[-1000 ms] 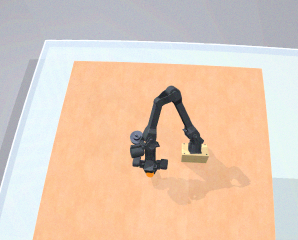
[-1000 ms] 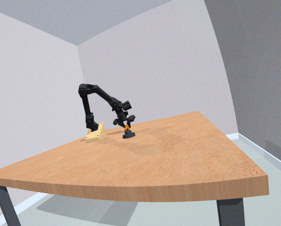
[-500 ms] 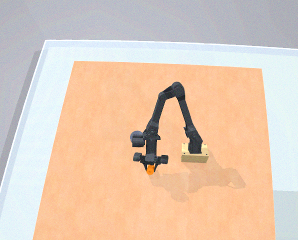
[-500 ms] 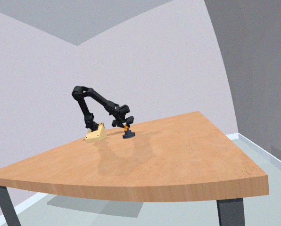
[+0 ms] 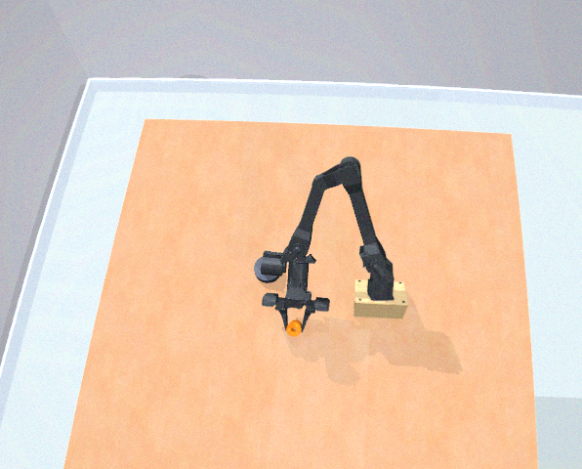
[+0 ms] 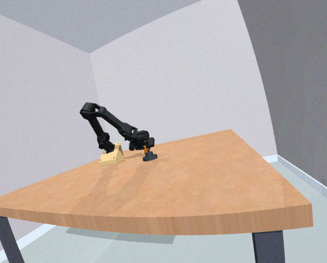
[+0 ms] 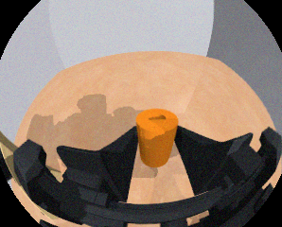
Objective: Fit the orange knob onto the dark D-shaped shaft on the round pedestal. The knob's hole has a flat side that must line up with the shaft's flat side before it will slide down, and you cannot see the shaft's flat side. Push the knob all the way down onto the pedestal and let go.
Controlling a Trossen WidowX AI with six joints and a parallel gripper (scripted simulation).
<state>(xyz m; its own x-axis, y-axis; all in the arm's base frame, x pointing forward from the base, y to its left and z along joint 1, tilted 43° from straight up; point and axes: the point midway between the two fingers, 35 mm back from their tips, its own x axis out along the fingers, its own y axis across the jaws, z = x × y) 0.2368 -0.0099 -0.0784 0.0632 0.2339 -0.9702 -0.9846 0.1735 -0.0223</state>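
The orange knob lies 10 mm to the right of my gripper tip and 10 mm below it. The rest, counted from my gripper tip: dark round pedestal: 80 mm ahead, 210 mm to the right, 10 mm below.
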